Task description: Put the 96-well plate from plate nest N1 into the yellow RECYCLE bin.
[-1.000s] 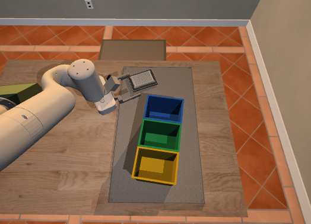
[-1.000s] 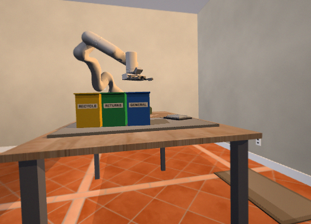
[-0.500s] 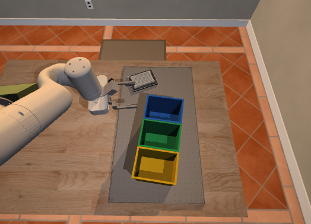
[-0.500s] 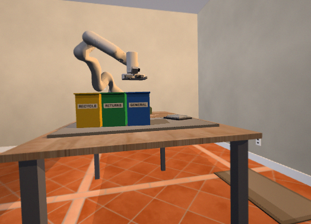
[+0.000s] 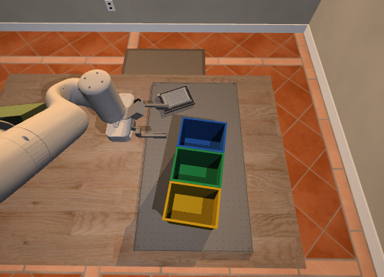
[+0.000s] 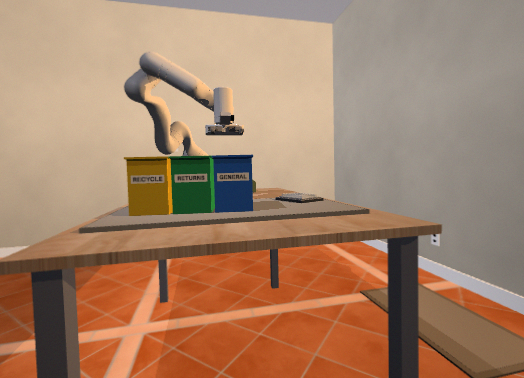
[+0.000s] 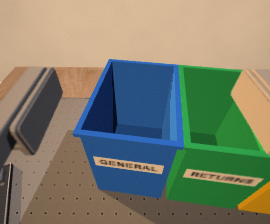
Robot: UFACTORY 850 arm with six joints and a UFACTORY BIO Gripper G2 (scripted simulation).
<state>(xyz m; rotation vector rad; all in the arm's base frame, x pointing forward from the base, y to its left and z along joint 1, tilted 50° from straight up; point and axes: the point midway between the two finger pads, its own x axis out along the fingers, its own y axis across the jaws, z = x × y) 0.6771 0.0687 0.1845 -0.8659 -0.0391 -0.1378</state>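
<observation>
Right now the clear 96-well plate is 60 mm ahead of my hand, 280 mm to the left of it and 270 mm below it. The rest, counted from my hand: blue general bin (150 mm ahead, 20 mm to the right, 200 mm below); then green returns bin (110 mm ahead, 140 mm to the right, 200 mm below); then grey perforated mat (110 mm ahead, 20 mm to the right, 290 mm below).
</observation>
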